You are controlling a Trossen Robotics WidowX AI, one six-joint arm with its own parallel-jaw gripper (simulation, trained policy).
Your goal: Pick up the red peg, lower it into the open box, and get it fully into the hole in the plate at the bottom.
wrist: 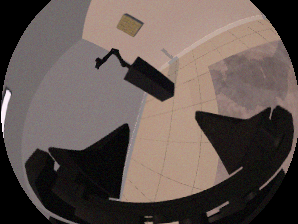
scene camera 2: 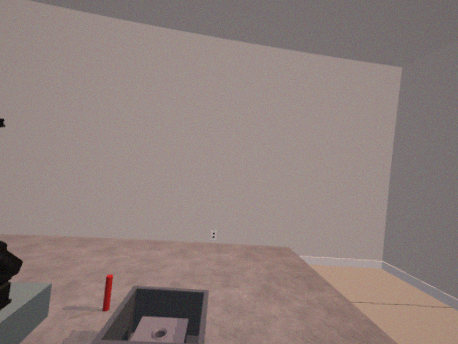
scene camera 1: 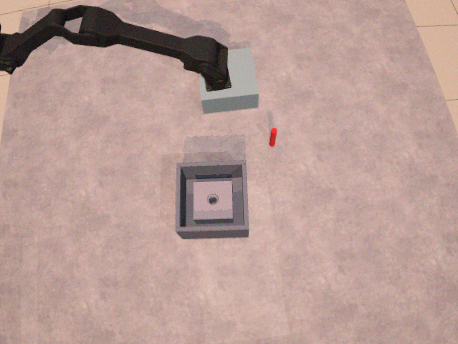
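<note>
There's a pale plate in the pictures, and a grey box, along with my own gripper.
</note>
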